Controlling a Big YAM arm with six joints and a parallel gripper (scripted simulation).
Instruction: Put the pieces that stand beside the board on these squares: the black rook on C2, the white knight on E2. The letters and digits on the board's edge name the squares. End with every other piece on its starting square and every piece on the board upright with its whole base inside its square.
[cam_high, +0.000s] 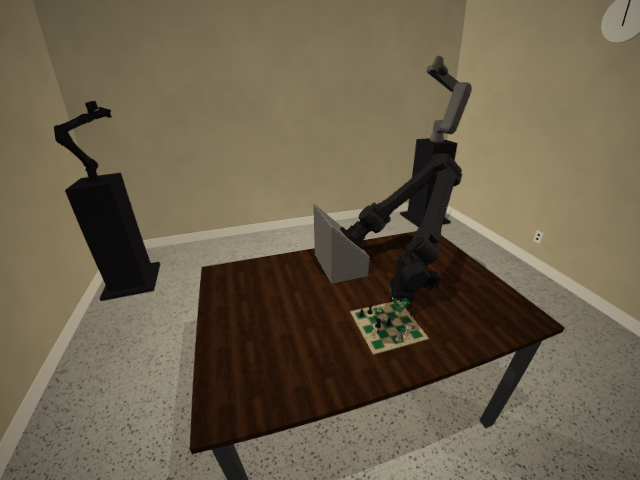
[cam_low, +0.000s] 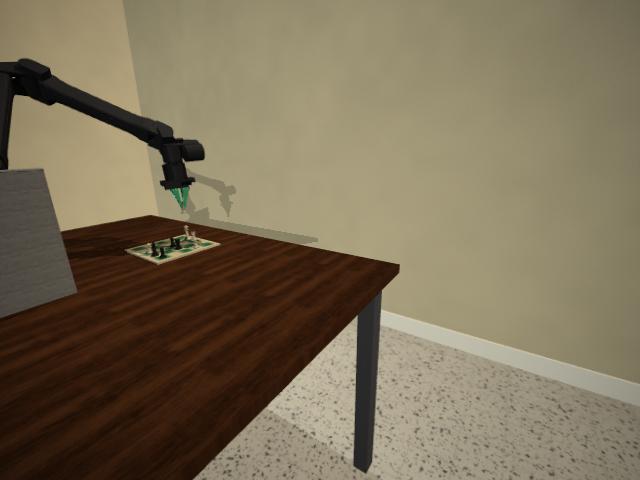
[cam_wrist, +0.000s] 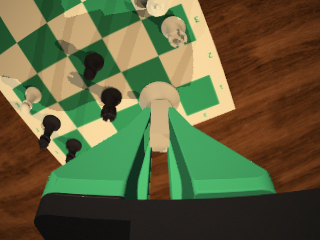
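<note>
My hand is 110 mm above the black rook, 60 mm past it and 30 mm to the left of it. Round my hand: green-and-cream chessboard: 130 mm below, 60 mm behind; then white knight: 10 mm below.
</note>
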